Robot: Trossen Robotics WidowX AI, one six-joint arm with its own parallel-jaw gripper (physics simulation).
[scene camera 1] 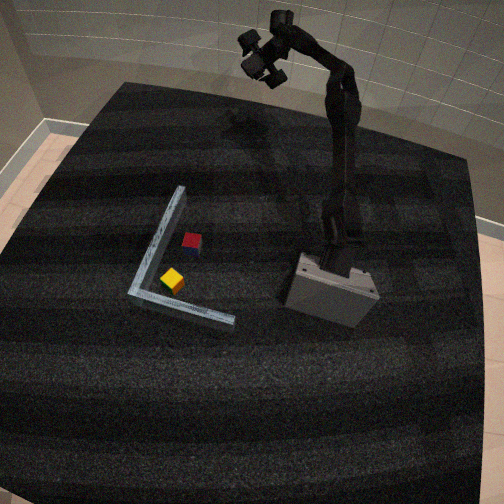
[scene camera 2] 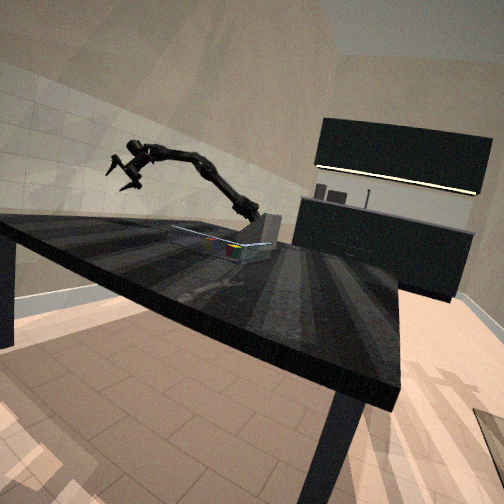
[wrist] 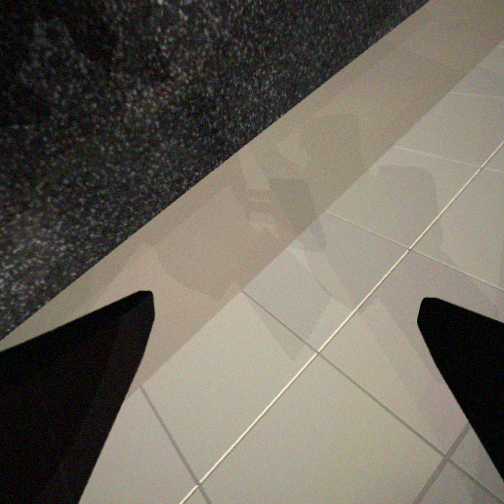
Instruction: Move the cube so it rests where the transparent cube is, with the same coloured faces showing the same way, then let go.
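Observation:
Two small cubes sit inside a grey L-shaped bracket (scene camera 1: 165, 270) on the dark table. One shows a yellow top (scene camera 1: 172, 279) near the bracket's corner. The other shows a red top and a blue side (scene camera 1: 191, 241). I cannot tell which is the solid cube and which the transparent one. They show as a small coloured spot in scene camera 2 (scene camera 2: 231, 245). My gripper (scene camera 1: 262, 58) is raised high at the table's far edge, far from both cubes. It is open and empty. In the wrist view its fingertips (wrist: 290, 390) frame the table edge and tiled wall, with no cube visible.
The arm's grey base (scene camera 1: 330, 288) stands on the table right of the bracket. The table's far edge lies under the gripper (scene camera 2: 125, 175). A dark counter (scene camera 2: 385, 235) stands behind the table.

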